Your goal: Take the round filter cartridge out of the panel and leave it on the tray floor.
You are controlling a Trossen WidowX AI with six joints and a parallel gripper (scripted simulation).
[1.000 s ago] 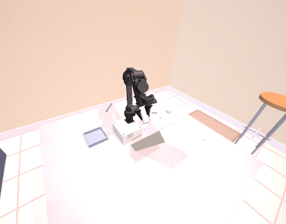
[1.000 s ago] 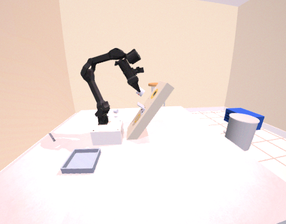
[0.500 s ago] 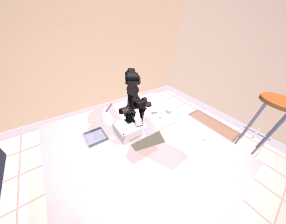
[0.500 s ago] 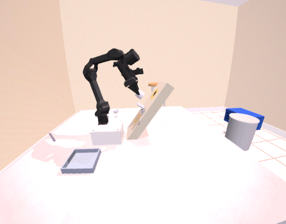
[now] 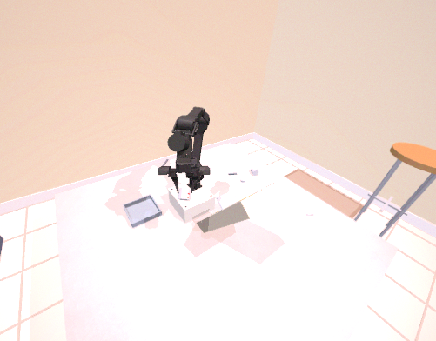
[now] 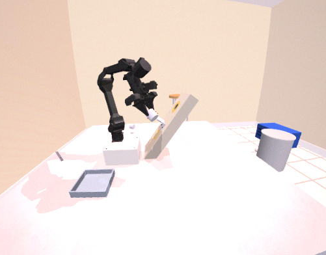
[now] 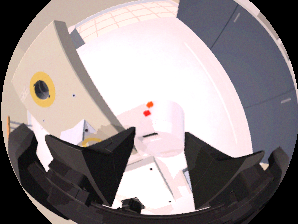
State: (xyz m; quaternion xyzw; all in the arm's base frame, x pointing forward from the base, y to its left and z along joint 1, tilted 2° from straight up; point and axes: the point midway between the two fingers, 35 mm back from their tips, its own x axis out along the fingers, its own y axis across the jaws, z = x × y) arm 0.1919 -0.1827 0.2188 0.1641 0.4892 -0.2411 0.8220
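Now: the grey tray 280 mm behind my gripper tip, 100 mm to the right of it and 280 mm below it. Also, from my gripper tip: round filter cartridge (right at my gripper tip).
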